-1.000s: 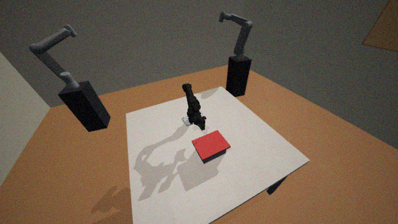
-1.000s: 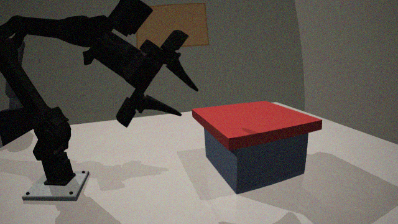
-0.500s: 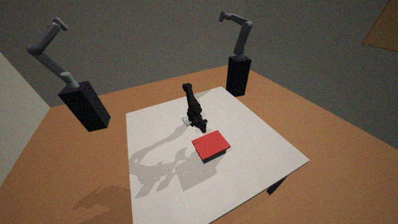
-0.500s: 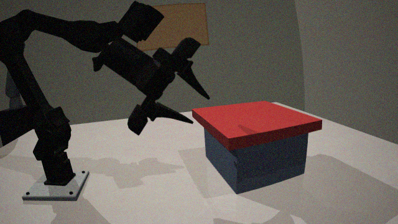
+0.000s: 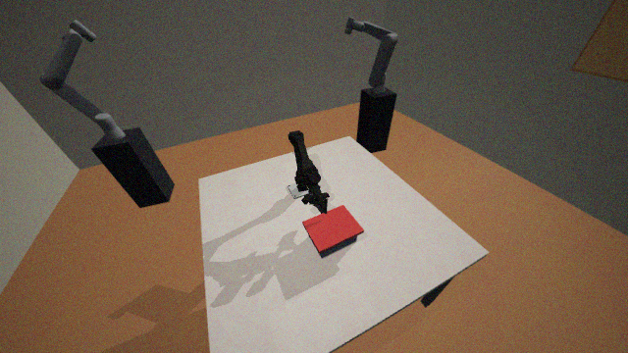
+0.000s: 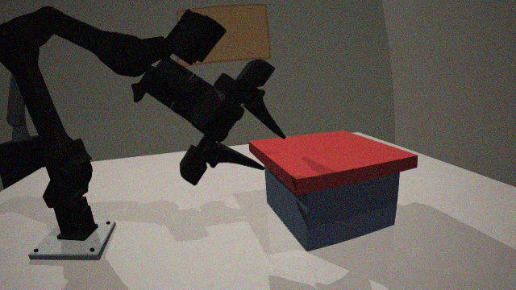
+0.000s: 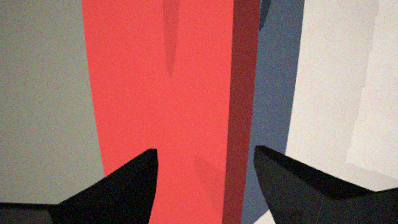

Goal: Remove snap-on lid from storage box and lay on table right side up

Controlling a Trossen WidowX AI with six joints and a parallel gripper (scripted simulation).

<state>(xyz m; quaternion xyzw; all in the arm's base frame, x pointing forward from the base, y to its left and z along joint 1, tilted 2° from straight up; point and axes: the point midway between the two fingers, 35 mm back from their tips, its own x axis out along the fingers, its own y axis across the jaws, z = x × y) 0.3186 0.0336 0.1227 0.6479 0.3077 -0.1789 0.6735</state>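
Right now the red lid is 8 cm ahead of my gripper tip, 1 cm to the left of it and 1 cm below it. The rest, counted from my gripper tip: blue storage box (8 cm ahead, 1 cm to the left, 6 cm below).
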